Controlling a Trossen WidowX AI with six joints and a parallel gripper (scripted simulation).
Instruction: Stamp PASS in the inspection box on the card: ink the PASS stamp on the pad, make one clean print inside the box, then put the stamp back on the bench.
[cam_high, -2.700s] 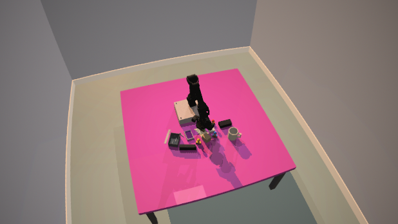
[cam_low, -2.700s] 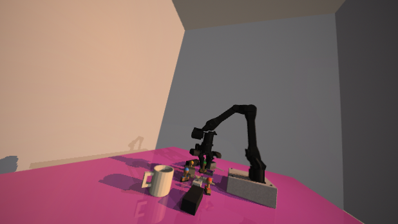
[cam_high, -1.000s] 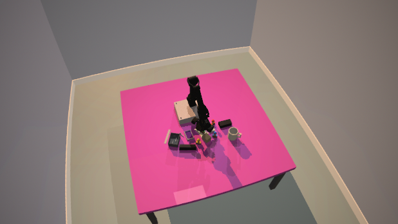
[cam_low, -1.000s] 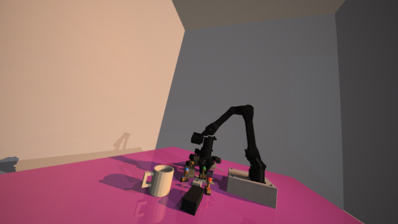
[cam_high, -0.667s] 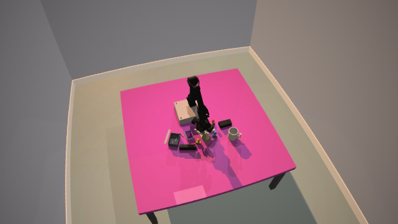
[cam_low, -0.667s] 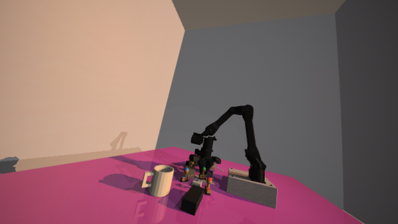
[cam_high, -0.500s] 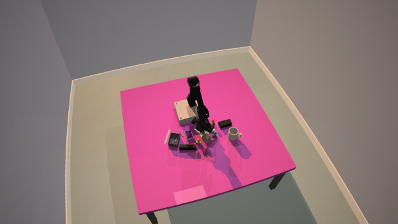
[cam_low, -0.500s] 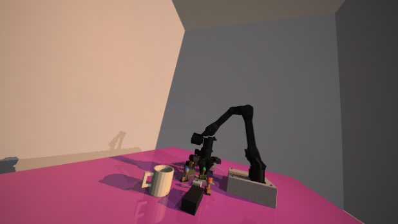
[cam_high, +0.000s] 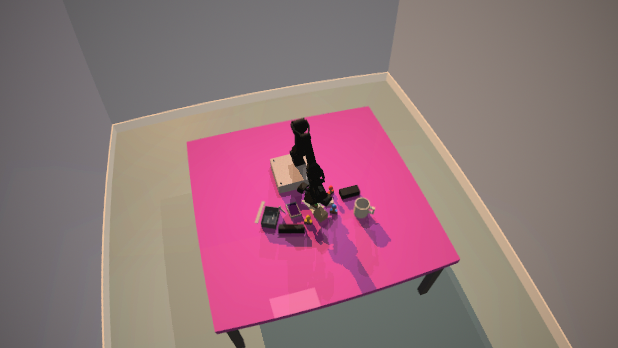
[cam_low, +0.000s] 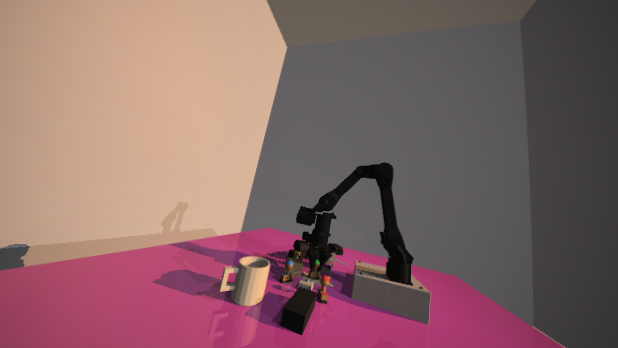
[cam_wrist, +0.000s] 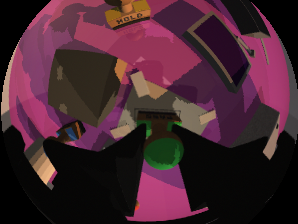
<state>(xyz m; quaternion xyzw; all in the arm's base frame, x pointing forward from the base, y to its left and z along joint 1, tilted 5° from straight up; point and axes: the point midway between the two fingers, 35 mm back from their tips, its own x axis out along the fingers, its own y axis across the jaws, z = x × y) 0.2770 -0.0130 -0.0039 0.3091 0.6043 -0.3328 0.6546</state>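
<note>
Right now the green-knobbed stamp is right at my gripper tip. Also, from my gripper tip: blue-knobbed stamp (8 cm ahead, 8 cm to the left); then white card (1 cm behind, 3 cm below); then tan block (8 cm ahead, 1 cm to the left).
</note>
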